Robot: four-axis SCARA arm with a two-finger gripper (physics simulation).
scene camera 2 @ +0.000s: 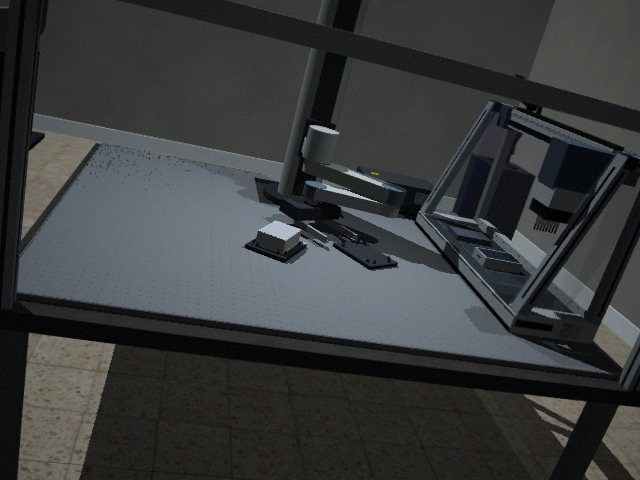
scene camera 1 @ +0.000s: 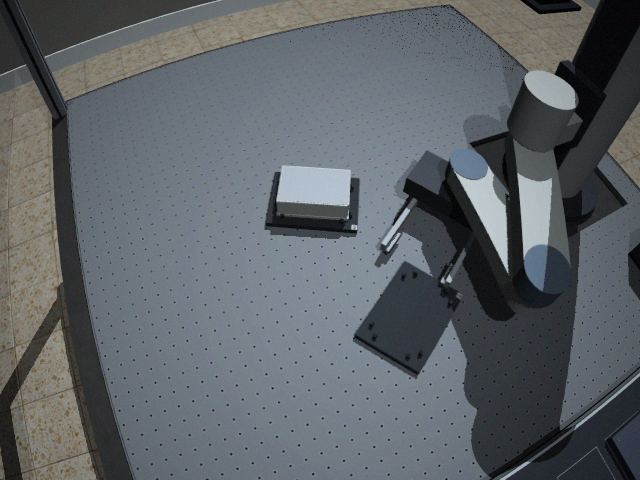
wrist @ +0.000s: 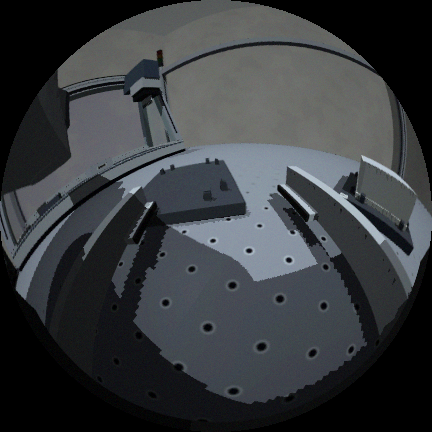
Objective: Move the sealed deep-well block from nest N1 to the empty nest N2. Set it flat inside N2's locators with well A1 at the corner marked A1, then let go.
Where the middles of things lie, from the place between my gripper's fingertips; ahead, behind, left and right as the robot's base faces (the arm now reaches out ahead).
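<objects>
You'd find the pale grey block [scene camera 1: 322, 193] 10 mm above my hand, and it's 90 mm ahead of it and 200 mm to the right of it.
</objects>
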